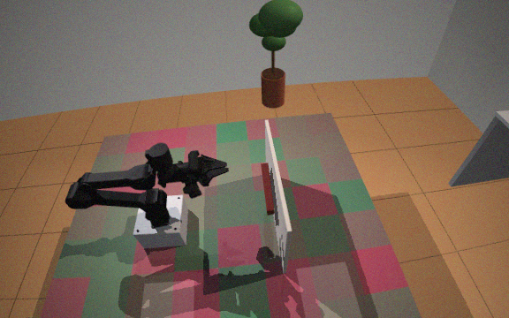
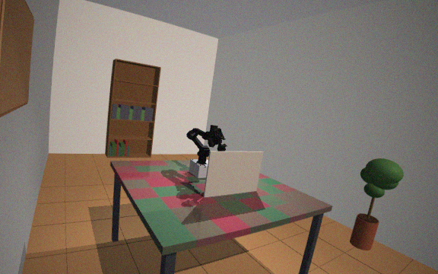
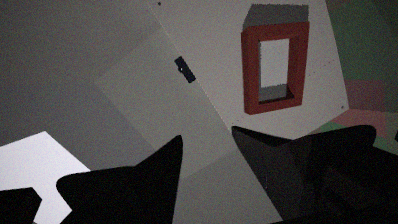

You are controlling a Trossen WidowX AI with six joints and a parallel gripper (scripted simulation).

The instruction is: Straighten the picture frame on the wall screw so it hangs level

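My gripper tip is 130 mm short of the picture frame and 170 mm above it. Round my gripper tip: wall panel 140 mm ahead, 20 mm to the right, 180 mm below.
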